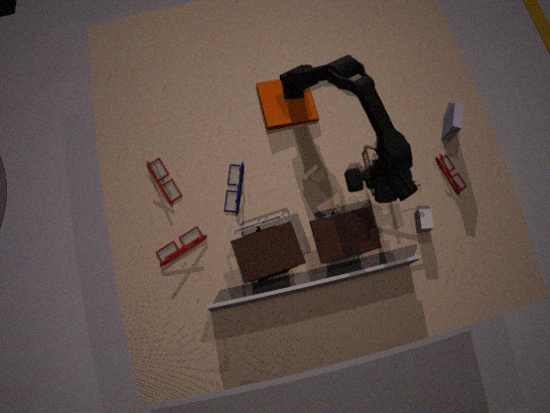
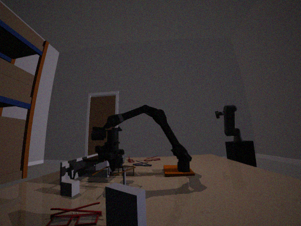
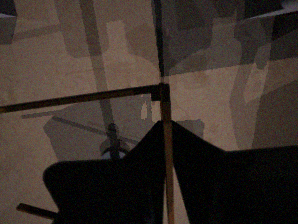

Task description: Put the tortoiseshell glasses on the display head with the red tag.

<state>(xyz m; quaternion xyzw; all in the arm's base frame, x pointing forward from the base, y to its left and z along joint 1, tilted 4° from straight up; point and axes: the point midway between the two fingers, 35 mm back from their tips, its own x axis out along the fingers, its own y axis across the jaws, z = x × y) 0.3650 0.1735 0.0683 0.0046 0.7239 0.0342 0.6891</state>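
Right now the post is 8 cm behind my gripper tip, 6 cm to the left of it and 3 cm below it. The rest, counted from my gripper tip: wall (26 cm ahead, 21 cm to the right).
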